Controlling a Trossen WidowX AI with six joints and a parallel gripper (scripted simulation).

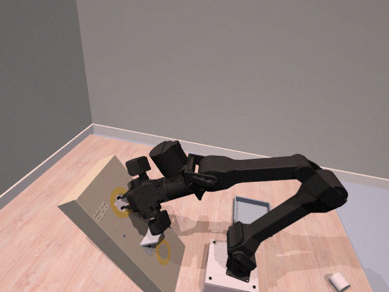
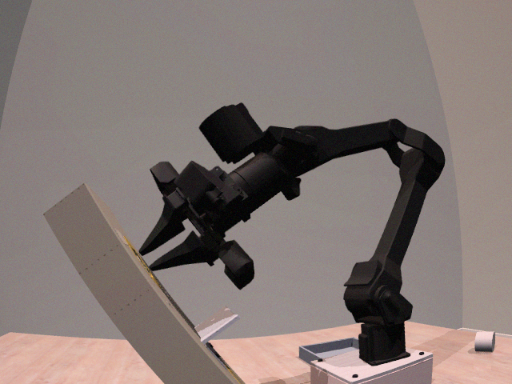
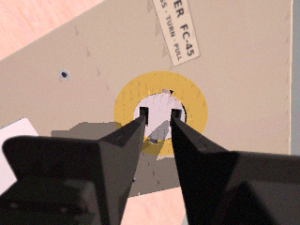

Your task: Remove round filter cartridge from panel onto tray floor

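The round filter cartridge is 2 cm ahead of my gripper tip and 1 cm below it. Round my gripper tip: grey tray: 35 cm to the right, 35 cm behind, 24 cm below; then beige service panel: 9 cm below, 3 cm behind, 1 cm to the right.
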